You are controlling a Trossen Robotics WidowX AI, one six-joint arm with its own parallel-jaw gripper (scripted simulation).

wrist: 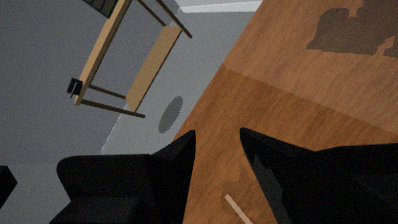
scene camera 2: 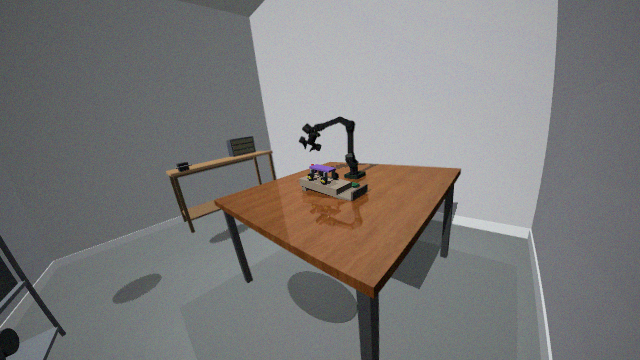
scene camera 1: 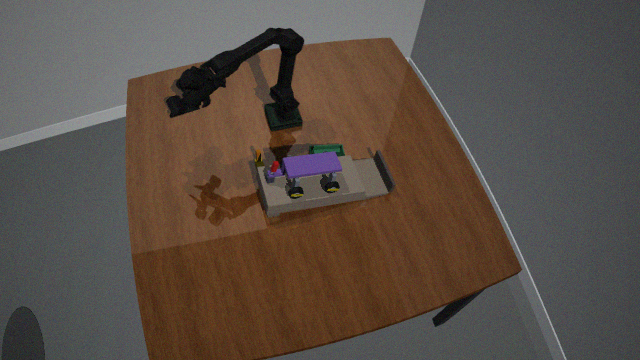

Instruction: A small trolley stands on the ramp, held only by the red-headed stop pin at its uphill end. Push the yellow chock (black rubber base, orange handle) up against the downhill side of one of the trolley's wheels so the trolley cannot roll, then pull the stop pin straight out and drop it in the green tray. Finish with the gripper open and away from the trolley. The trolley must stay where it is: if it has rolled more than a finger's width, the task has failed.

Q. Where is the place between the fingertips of my gripper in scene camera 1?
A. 174, 115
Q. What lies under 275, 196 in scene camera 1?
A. A grey ramp.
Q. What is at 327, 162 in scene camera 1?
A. A purple-topped trolley.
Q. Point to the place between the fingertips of my gripper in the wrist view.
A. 217, 133
